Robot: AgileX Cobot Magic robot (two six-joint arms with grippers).
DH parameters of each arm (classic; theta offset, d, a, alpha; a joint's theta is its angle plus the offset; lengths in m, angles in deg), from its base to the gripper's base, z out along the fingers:
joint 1: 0 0.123 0 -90
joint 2: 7.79 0 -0.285 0
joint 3: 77.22 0 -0.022 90
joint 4: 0 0.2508 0 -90
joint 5: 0 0 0.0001 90
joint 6: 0 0.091 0 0
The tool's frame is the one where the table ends.
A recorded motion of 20 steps. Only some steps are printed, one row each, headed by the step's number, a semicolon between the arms.
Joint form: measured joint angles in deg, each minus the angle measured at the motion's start. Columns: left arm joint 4, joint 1, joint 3, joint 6, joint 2, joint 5; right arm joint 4, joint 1, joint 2, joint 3, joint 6, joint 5.
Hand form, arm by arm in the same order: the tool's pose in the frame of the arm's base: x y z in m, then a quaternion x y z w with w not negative. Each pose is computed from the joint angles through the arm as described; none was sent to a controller.
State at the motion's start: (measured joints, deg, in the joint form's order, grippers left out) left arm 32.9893 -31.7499 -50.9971 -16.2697 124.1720 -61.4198; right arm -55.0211 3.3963 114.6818 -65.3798 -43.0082 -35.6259
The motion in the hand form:
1: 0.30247 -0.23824 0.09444 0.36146 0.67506 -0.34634 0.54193; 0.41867 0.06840 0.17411 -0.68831 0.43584 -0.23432 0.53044
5: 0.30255 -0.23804 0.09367 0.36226 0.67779 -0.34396 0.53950; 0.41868 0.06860 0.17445 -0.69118 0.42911 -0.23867 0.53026
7: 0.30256 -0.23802 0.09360 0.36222 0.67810 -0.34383 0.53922; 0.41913 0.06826 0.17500 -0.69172 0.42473 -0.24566 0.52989
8: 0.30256 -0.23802 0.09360 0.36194 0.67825 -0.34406 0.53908; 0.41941 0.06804 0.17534 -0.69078 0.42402 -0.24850 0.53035
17: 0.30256 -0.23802 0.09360 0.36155 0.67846 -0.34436 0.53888; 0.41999 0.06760 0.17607 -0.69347 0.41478 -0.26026 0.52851
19: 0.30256 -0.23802 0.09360 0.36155 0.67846 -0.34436 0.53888; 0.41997 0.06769 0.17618 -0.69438 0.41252 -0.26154 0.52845
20: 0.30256 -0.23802 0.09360 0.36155 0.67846 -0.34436 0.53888; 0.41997 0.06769 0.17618 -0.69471 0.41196 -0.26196 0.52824
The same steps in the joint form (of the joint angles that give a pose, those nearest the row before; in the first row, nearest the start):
1: 0.00 0.00 0.00 0.00 0.00 0.14; 0.00 0.00 0.00 0.00 -0.13 -0.11
5: 0.00 0.00 0.00 0.00 0.00 0.65; 0.10 0.00 0.00 0.00 -1.15 -0.35
7: 0.00 0.00 0.00 -0.02 0.00 0.69; 0.93 0.00 0.00 0.00 -2.64 -0.43
8: 0.00 0.00 0.00 -0.07 0.00 0.69; 1.46 0.00 0.00 0.00 -3.23 -0.48
17: 0.00 0.00 0.00 -0.13 0.00 0.69; 2.54 0.00 0.00 0.00 -5.73 -0.61
19: 0.00 0.00 0.00 -0.13 0.00 0.69; 2.54 0.00 0.00 0.00 -6.03 -0.70
20: 0.00 0.00 0.00 -0.13 0.00 0.69; 2.54 0.00 0.00 0.00 -6.13 -0.70

